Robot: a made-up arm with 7 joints. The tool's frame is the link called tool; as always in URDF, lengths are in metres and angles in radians. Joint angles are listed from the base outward. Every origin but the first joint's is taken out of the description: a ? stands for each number. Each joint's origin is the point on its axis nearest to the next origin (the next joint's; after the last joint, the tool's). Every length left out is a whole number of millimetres.
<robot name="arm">
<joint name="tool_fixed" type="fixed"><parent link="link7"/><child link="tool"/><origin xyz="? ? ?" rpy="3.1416 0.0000 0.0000"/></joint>
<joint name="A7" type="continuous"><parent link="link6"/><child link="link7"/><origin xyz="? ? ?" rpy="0.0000 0.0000 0.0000"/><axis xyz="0 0 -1"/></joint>
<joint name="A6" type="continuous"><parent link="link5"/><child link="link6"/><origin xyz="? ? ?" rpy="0.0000 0.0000 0.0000"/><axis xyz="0 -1 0"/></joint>
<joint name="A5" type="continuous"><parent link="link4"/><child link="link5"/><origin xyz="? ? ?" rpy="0.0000 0.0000 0.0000"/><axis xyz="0 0 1"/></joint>
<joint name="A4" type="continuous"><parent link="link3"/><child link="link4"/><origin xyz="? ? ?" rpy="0.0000 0.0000 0.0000"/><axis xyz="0 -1 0"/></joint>
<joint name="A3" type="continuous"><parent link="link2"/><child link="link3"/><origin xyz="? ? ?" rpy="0.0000 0.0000 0.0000"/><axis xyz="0 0 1"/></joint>
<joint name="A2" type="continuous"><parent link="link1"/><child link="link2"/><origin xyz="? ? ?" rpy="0.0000 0.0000 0.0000"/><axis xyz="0 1 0"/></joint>
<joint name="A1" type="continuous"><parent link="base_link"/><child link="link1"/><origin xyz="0.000 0.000 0.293" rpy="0.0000 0.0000 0.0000"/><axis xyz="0 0 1"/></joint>
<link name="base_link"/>
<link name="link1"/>
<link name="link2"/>
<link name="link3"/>
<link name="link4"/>
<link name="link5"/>
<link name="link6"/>
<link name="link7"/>
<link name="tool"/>
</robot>
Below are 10 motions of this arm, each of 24 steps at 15 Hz.
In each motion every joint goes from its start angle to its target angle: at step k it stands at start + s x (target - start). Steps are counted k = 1, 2, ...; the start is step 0. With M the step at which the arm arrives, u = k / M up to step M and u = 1 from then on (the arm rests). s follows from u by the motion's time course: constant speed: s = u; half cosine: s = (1 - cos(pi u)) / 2; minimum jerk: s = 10 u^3 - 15 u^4 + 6 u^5.
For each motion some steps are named. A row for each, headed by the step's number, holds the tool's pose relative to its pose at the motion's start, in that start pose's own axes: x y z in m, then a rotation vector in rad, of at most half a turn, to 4 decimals.
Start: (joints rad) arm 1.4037 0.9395 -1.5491 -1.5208 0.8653 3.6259 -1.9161
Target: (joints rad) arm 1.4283 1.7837 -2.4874 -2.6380 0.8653 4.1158 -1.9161
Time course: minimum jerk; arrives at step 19
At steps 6, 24:
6: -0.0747 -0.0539 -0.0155 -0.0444 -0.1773 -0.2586
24: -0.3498 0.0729 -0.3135 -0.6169 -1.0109 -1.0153

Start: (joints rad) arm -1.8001 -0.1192 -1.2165 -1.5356 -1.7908 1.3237 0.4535
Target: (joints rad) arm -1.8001 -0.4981 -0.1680 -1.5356 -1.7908 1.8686 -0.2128
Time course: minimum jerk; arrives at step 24
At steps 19, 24:
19: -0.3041 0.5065 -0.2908 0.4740 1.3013 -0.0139
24: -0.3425 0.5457 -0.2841 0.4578 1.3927 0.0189

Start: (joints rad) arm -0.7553 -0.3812 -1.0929 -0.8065 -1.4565 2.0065 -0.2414
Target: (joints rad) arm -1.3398 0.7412 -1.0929 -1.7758 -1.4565 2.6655 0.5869
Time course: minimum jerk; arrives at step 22
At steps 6, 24:
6: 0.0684 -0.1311 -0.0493 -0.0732 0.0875 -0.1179
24: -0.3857 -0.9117 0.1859 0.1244 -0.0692 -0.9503

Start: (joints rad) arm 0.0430 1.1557 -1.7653 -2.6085 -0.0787 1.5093 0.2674
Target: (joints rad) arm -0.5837 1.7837 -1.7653 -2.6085 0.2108 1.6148 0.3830
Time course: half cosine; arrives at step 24
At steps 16, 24:
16: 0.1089 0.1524 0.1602 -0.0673 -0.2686 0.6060
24: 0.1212 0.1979 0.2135 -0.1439 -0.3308 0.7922

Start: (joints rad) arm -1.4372 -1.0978 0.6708 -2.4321 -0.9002 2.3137 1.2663
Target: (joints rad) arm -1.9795 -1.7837 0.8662 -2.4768 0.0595 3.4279 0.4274
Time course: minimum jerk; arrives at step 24
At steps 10, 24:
10: 0.0307 0.0319 -0.0488 0.2159 0.1851 -0.0560
24: -0.0117 0.0455 -0.1192 0.3514 0.9382 -0.3139

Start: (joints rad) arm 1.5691 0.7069 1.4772 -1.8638 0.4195 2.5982 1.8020
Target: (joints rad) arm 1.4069 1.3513 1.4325 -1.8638 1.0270 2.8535 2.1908
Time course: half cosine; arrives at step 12
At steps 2, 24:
2: 0.0217 -0.0118 -0.0074 0.0073 -0.0496 0.0982
24: 0.3326 -0.0583 -0.0334 -0.0465 -0.6733 1.5004

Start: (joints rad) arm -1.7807 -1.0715 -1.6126 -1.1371 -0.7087 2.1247 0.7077
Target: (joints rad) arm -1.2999 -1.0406 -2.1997 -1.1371 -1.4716 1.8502 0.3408
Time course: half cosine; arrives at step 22
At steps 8, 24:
8: -0.0461 -0.0143 0.1282 -0.3241 -0.0341 -0.2757
24: -0.1848 0.0044 0.3747 -1.1077 -0.1370 -0.9803

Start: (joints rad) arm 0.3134 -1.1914 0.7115 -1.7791 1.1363 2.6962 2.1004
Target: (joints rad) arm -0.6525 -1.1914 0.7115 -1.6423 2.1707 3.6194 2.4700
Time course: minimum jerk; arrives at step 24
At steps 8, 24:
8: 0.0573 -0.0366 0.0228 0.2634 -0.0692 0.2048
24: 0.2893 -0.1427 0.0395 1.3576 -0.5697 0.7035

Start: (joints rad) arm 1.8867 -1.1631 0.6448 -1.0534 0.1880 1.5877 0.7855
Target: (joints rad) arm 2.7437 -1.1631 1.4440 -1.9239 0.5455 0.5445 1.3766
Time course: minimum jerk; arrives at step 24
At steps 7, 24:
7: -0.0441 -0.0186 0.0386 -0.0355 -0.3109 -0.0259
24: -0.6379 0.0921 -0.0415 -0.9817 -0.8121 -0.8367

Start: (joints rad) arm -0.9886 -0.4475 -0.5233 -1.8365 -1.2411 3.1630 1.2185
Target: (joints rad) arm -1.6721 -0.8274 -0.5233 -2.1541 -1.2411 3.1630 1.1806
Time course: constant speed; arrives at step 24
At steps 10, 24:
10: 0.0342 0.1418 -0.0761 -0.2499 0.0693 0.0182
24: 0.0640 0.2628 -0.2357 -0.5775 0.1893 0.0251

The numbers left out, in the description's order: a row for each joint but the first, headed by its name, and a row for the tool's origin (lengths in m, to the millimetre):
tool: 0.000 0.000 0.000
A7: 0.101 0.000 0.000
A6: 0.000 0.000 0.000
A5: -0.119 0.000 0.555
A4: 0.088 0.000 0.000
A3: 0.000 0.000 0.307
A2: 0.000 0.000 0.000

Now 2 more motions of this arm.
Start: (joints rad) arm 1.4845 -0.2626 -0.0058 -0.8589 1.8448 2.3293 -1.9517
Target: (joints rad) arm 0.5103 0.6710 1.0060 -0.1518 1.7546 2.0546 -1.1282
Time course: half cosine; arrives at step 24
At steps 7, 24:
7: -0.0854 -0.0050 0.0239 0.0705 -0.0294 0.1825
24: -0.1832 0.2269 -0.4178 -0.2002 0.2324 0.7608

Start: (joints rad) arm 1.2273 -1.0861 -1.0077 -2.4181 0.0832 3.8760 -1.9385
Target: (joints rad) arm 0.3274 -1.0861 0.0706 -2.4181 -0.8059 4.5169 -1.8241
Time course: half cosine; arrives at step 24
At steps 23, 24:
23: 0.3228 0.0881 -0.2279 -1.1662 1.1450 -1.0832
24: 0.3237 0.0871 -0.2284 -1.1672 1.1526 -1.0874

